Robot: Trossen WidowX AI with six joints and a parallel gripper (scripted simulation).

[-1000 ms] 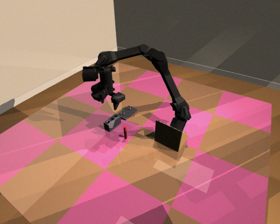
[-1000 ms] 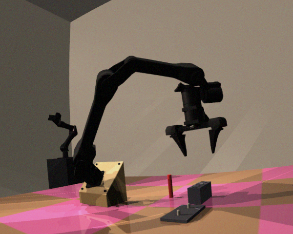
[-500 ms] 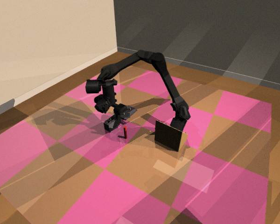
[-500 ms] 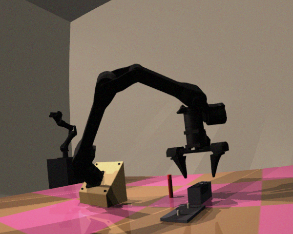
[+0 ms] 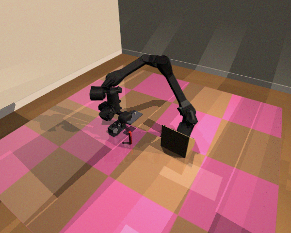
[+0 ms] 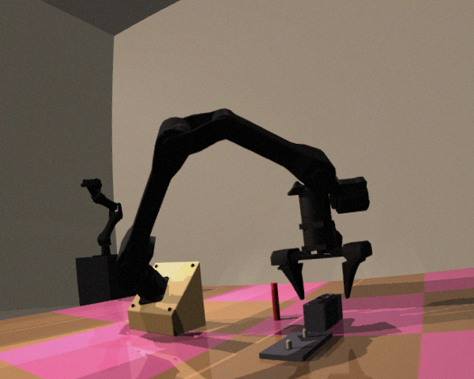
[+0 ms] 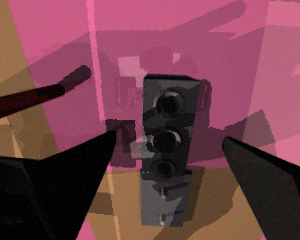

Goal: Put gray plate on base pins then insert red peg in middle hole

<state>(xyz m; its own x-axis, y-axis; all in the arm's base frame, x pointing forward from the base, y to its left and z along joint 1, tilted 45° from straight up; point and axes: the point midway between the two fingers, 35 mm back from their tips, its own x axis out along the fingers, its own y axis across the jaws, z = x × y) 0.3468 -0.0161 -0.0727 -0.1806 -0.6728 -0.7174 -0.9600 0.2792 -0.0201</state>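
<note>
The gray plate is 10 mm below my gripper tip. From my gripper tip the other things lie so: red peg 110 mm behind, 50 mm to the left, 10 mm below.
</note>
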